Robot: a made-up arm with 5 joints.
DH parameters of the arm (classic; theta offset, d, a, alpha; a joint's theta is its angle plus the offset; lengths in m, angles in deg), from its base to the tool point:
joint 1: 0 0.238 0 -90
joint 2: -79.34 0 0.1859 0
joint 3: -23.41 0 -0.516 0
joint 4: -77.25 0 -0.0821 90
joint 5: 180 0.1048 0 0
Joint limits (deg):
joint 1: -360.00..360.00
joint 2: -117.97..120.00
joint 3: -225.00..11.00
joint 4: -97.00..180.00
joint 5: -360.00..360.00
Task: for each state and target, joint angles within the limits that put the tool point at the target. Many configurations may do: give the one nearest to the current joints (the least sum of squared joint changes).
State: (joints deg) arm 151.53 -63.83 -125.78 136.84 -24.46
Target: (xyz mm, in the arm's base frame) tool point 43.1 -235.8 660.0
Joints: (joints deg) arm 100.36 -97.89 -87.77 168.85 -24.46
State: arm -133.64 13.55 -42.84 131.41 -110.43
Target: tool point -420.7 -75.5 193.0
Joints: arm -169.83 -7.30 -55.70 139.98 -110.43
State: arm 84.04 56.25 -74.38 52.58 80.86
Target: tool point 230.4 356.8 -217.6
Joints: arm 57.15 43.59 -64.11 62.58 80.86
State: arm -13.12 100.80 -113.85 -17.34 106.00
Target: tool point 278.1 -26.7 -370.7
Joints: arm -5.48 92.85 -77.34 -45.43 106.00
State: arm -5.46 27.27 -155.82 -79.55 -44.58
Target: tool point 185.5 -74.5 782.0
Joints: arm -21.88 51.59 -200.23 -97.00 -44.58
